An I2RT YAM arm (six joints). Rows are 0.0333 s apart.
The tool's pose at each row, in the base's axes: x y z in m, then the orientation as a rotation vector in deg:
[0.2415 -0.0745 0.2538 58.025 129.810 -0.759]
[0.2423 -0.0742 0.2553 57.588 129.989 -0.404]
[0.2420 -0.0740 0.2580 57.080 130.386 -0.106]
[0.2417 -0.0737 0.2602 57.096 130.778 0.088]
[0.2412 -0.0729 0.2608 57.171 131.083 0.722]
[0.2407 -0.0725 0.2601 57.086 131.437 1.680]
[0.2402 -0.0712 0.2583 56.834 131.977 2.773]
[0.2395 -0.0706 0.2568 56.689 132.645 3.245]
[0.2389 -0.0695 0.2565 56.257 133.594 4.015]
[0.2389 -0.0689 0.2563 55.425 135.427 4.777]
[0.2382 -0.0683 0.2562 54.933 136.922 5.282]
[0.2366 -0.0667 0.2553 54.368 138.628 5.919]
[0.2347 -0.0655 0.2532 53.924 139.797 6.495]
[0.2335 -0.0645 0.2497 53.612 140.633 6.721]
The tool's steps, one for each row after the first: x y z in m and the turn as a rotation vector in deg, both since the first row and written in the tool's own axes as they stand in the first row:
[-0.0010 0.0011 -0.0008 -0.347 0.136 -0.253]
[-0.0023 0.0017 -0.0032 -0.621 0.429 -0.631]
[-0.0032 0.0022 -0.0052 -0.633 0.833 -0.688]
[-0.0027 0.0026 -0.0061 -0.935 1.309 -0.573]
[-0.0018 0.0024 -0.0059 -1.492 1.881 -0.497]
[0.0003 0.0025 -0.0051 -2.141 2.615 -0.552]
[0.0019 0.0021 -0.0045 -2.307 3.304 -0.728]
[0.0031 0.0024 -0.0049 -2.685 4.254 -1.098]
[0.0036 0.0028 -0.0049 -2.934 5.873 -1.982]
[0.0044 0.0027 -0.0053 -2.984 7.212 -2.603]
[0.0067 0.0026 -0.0059 -3.071 8.763 -3.292]
[0.0097 0.0016 -0.0056 -3.231 9.858 -3.762]
[0.0129 0.0007 -0.0038 -3.224 10.586 -4.138]

